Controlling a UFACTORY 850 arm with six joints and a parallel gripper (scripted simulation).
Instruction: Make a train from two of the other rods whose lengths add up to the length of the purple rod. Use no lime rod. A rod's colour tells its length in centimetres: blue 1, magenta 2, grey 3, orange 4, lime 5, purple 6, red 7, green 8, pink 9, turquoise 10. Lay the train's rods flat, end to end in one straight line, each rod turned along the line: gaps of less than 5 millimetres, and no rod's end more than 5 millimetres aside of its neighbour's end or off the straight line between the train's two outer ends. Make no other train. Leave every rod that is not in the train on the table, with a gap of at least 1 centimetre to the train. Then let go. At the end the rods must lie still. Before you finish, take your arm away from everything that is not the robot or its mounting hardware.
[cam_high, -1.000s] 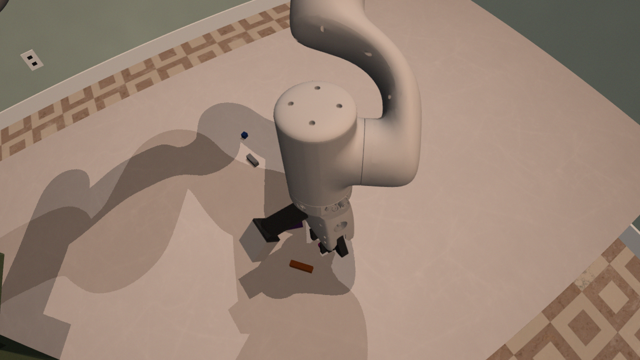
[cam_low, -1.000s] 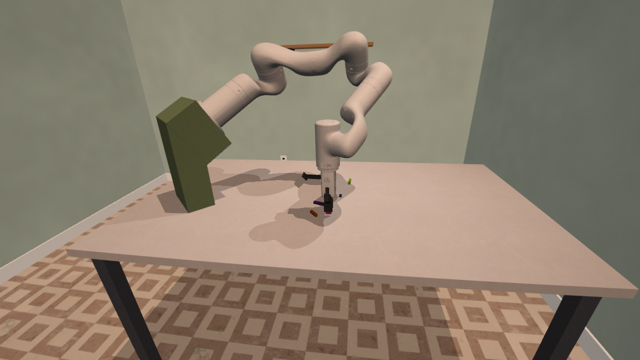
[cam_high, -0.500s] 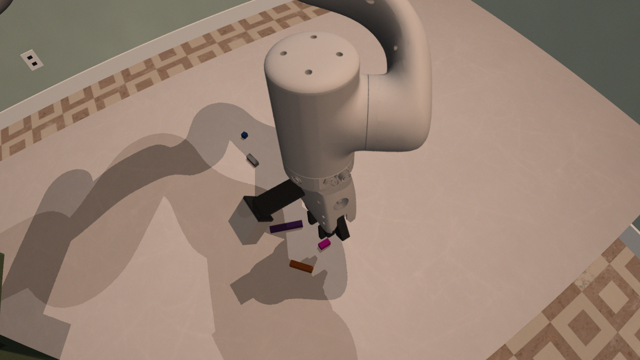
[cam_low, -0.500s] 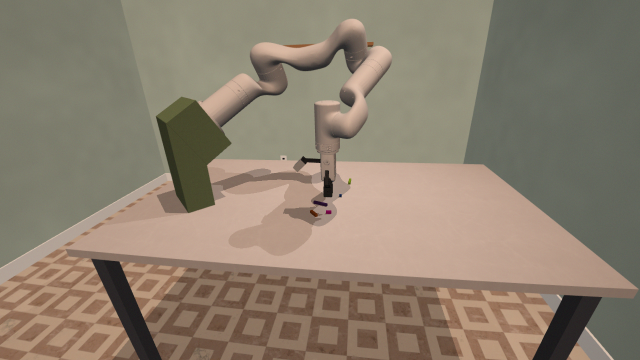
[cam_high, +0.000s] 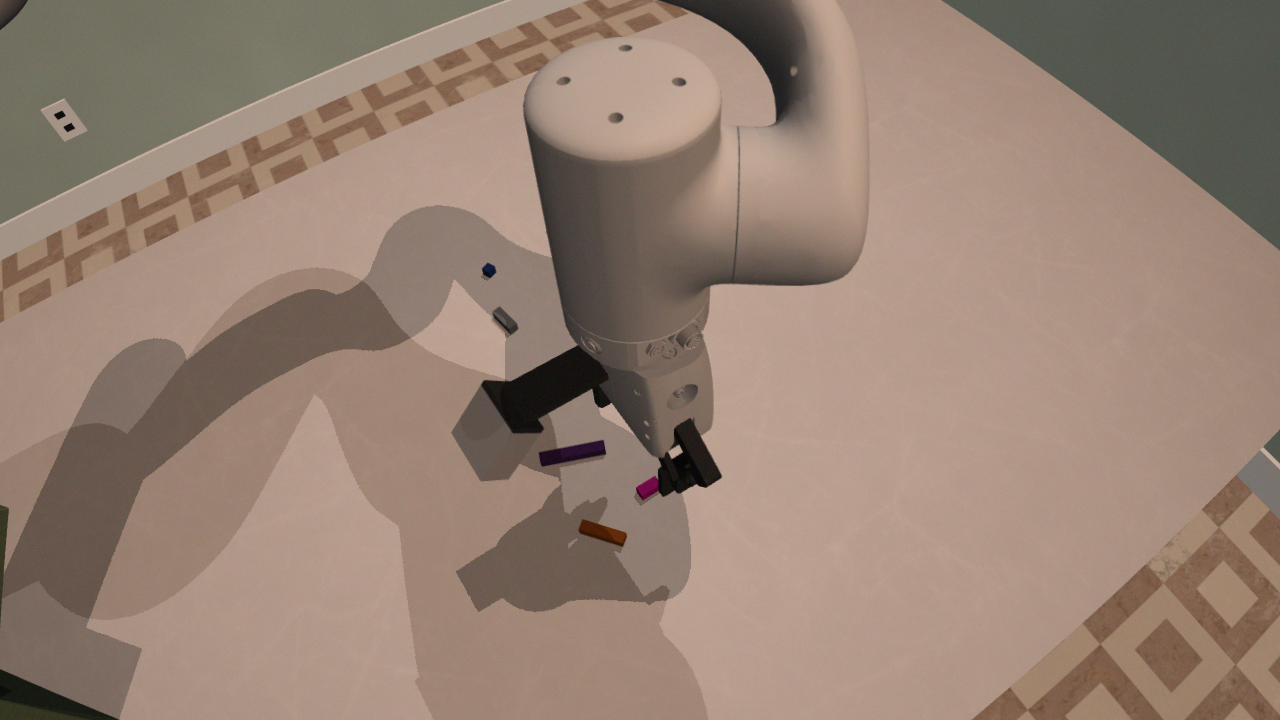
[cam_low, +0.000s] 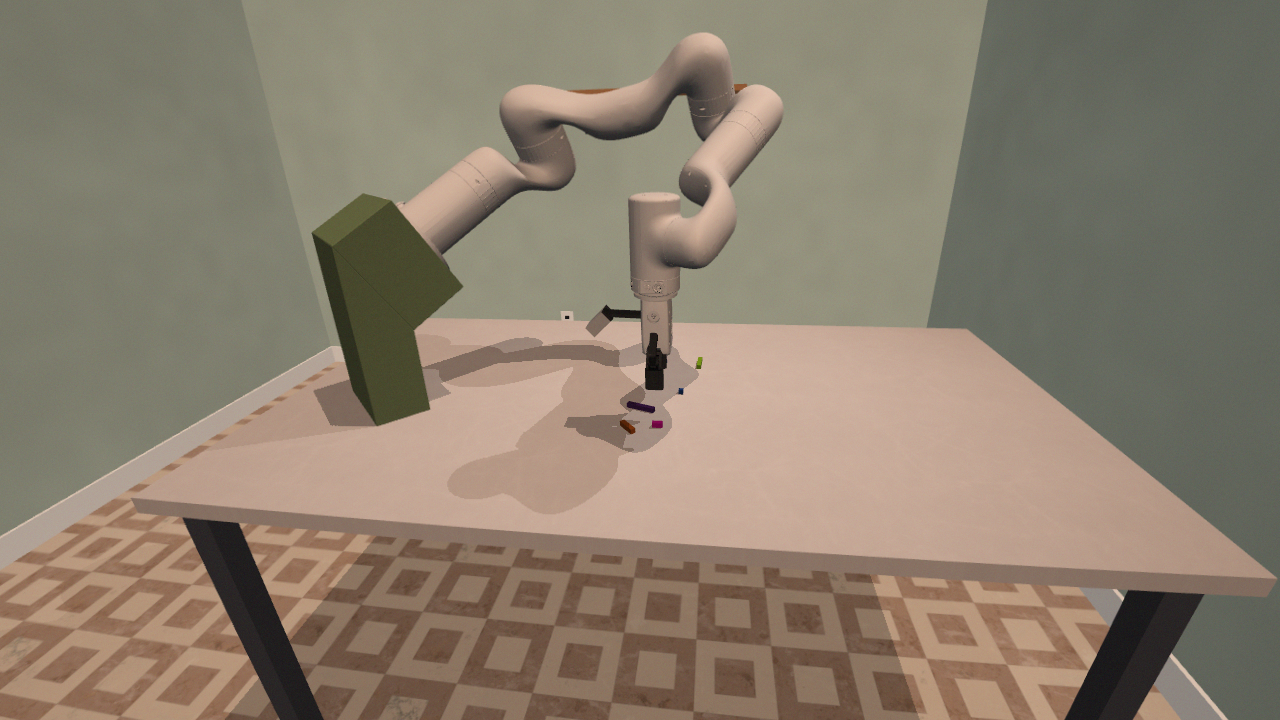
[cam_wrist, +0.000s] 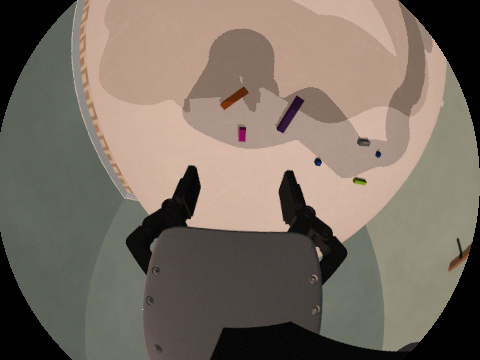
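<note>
My hand is 110 mm above the orange rod, 50 mm past it and 30 mm to the left of it. Also, from my hand: magenta rod: 110 mm below; then grey rod: 220 mm to the left, 110 mm below, 100 mm behind; then purple rod: 110 mm below, 60 mm behind, 50 mm to the left.
</note>
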